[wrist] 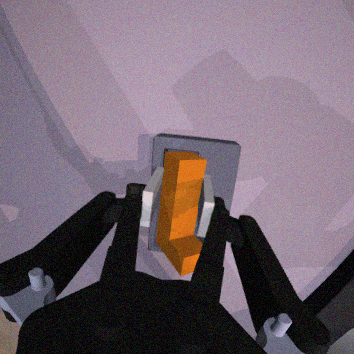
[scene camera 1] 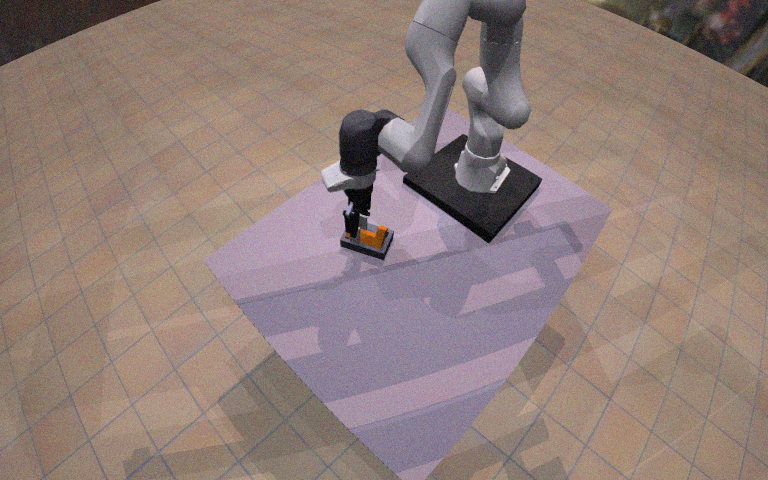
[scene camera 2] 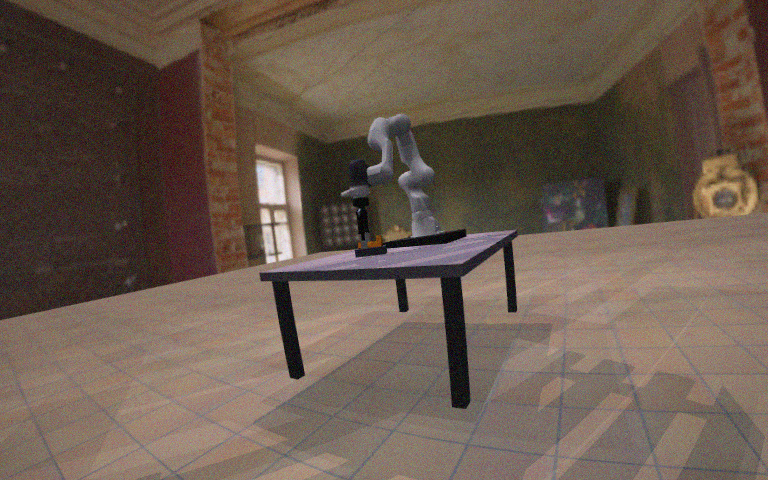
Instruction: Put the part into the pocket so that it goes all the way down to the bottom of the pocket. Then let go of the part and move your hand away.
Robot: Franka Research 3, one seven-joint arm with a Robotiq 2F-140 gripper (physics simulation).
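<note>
The orange L-shaped part [scene camera 1: 370, 237] [scene camera 2: 376, 241] [wrist: 192, 200] is at the dark grey block with the pocket [scene camera 1: 362, 247] [scene camera 2: 370, 252] [wrist: 223, 165]. Much of the part stands above the block's top, its short leg pointing up at one end. In the wrist view a dark strip of the pocket shows past the part's far end. My gripper [scene camera 1: 357, 226] [scene camera 2: 364, 238] [wrist: 181, 183] is shut on the part's long bar, one light pad on each side. The part's underside and the pocket floor are hidden, so its depth cannot be told.
The block stands on the lilac table [scene camera 1: 430, 350] [scene camera 2: 362, 274]. The arm's black base plate [scene camera 1: 453, 198] [scene camera 2: 424, 240] lies behind it, to the right in the first scene view. A table edge runs left of the block there.
</note>
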